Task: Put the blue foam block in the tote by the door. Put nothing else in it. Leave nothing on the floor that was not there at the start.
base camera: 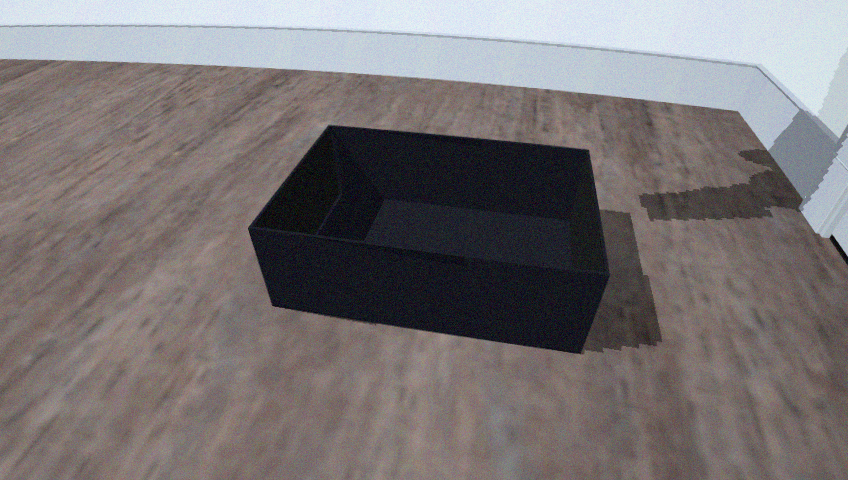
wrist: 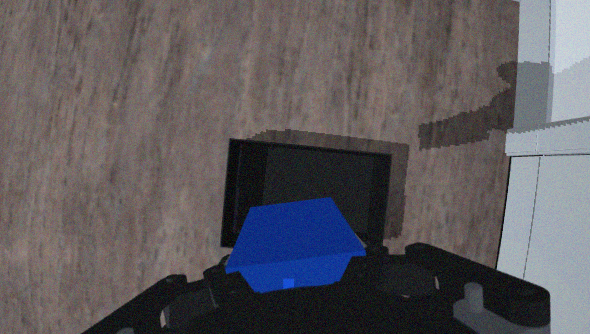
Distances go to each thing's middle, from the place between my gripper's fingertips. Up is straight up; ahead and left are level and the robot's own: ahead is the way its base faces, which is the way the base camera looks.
Right now the blue foam block (wrist: 305, 243) is right at my hand. From my hand the other things lie so: black tote (base camera: 496, 240): 380 mm below, 30 mm to the right, 20 mm behind.
